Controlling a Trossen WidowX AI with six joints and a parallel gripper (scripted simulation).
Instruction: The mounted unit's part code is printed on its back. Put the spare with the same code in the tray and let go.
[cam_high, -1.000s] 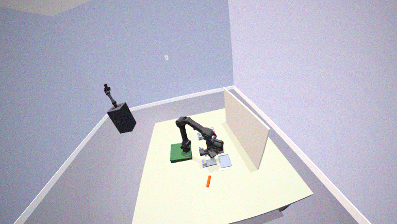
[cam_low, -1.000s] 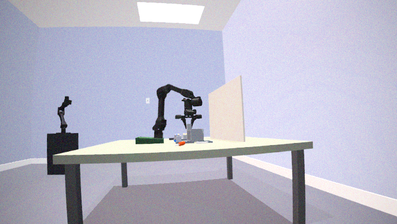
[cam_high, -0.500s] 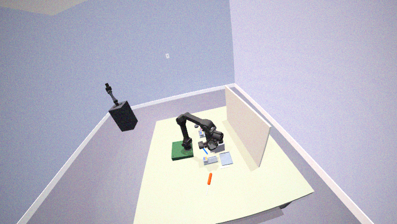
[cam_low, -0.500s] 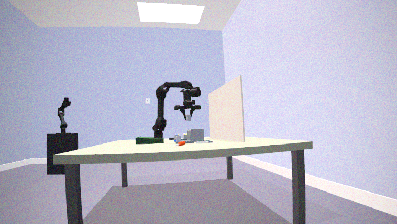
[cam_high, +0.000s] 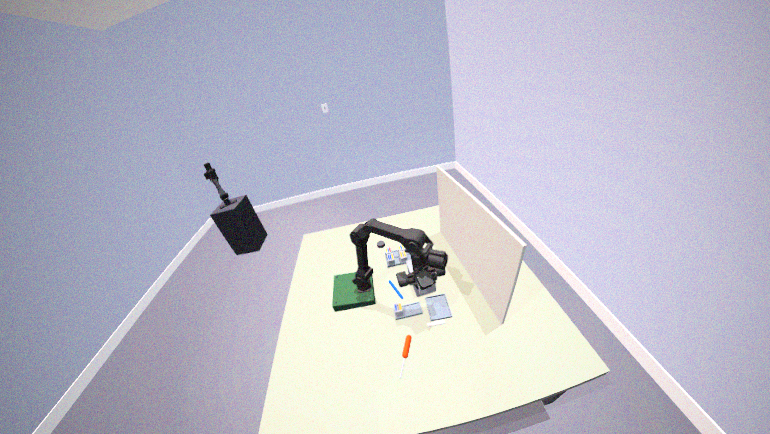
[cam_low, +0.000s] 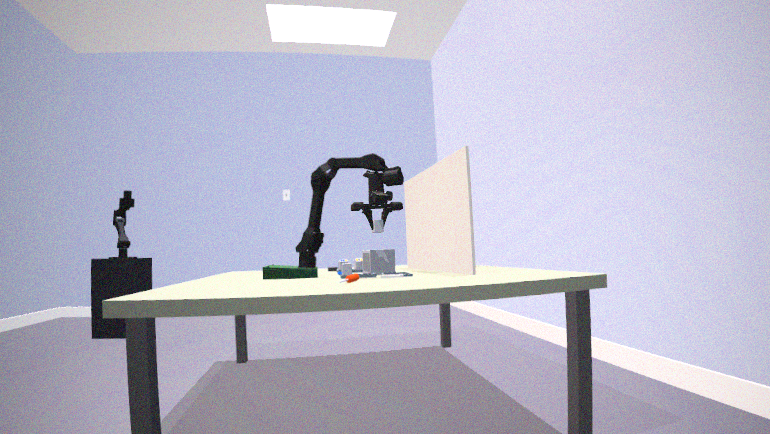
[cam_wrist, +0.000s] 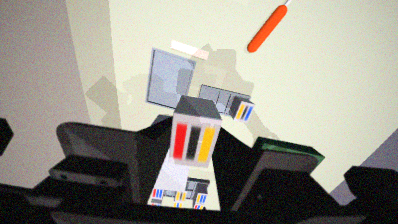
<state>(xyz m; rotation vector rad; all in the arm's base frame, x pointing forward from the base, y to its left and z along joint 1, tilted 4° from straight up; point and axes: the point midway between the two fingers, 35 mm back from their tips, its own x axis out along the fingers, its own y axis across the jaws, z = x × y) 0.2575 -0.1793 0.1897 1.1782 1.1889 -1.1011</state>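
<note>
Now: gripper tip 170 mm above the flat grey tray and 60 mm short of it. From my gripper tip the other things lie so: tall beige board (270 mm ahead, 190 mm to the left, 50 mm above); white mounted unit (180 mm to the left, 120 mm below, 20 mm ahead); blue pen (170 mm below, 150 mm to the left, 120 mm behind).
</note>
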